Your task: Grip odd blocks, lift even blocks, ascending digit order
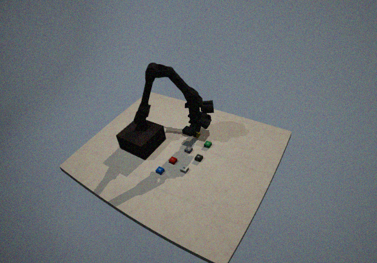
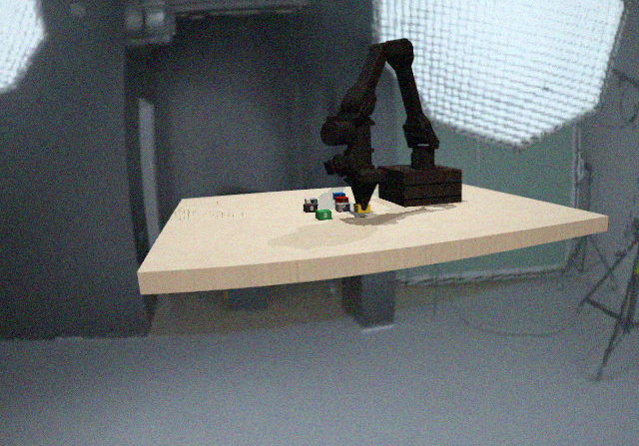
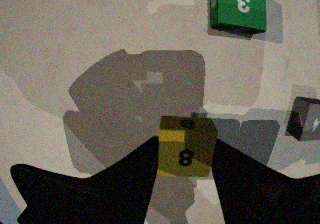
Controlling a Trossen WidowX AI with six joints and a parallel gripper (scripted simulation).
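Now: the blue block 31 cm to the right of my gripper tip, 2 cm ahead of it and 1 cm below it. Also, from my gripper tip: red block (22 cm to the right, 3 cm ahead, 1 cm below); white block (22 cm to the right, 12 cm ahead, 1 cm below); grey block (11 cm to the right, 3 cm ahead, 1 cm below).
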